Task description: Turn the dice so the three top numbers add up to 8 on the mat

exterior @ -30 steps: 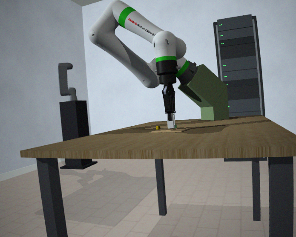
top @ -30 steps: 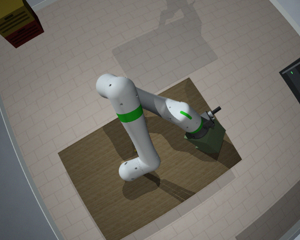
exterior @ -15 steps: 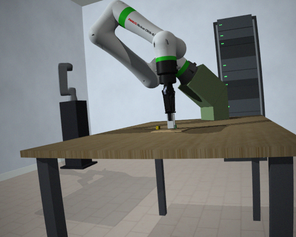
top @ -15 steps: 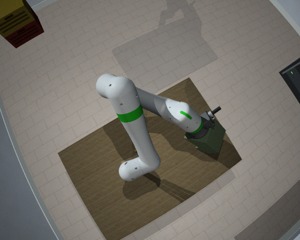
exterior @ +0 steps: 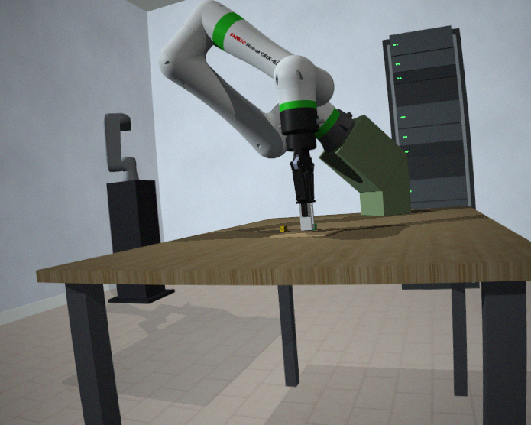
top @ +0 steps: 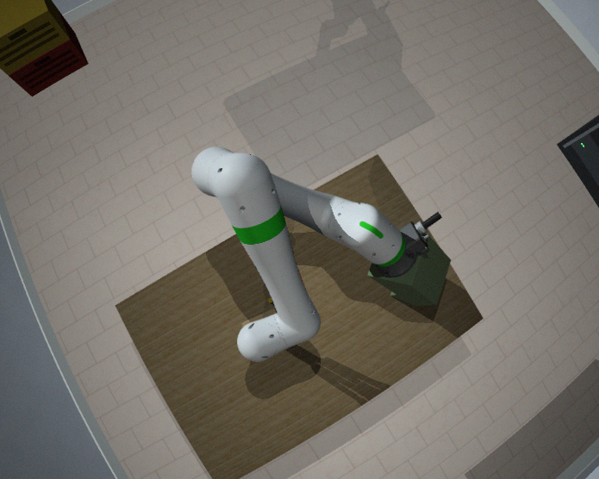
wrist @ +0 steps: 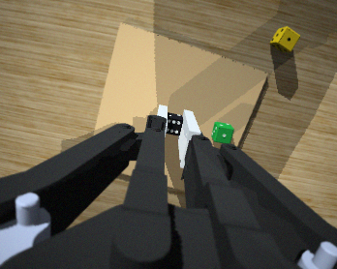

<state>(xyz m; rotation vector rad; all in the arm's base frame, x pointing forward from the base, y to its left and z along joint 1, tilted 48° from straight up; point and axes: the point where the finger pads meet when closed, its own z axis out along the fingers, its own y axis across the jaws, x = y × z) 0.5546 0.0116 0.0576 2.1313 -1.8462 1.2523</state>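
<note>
The black die is 30 mm below my hand. Round my hand: tan mat: 40 mm below; yellow die: 90 mm to the right, 90 mm behind, 40 mm below; green die: 50 mm behind, 30 mm below.
</note>
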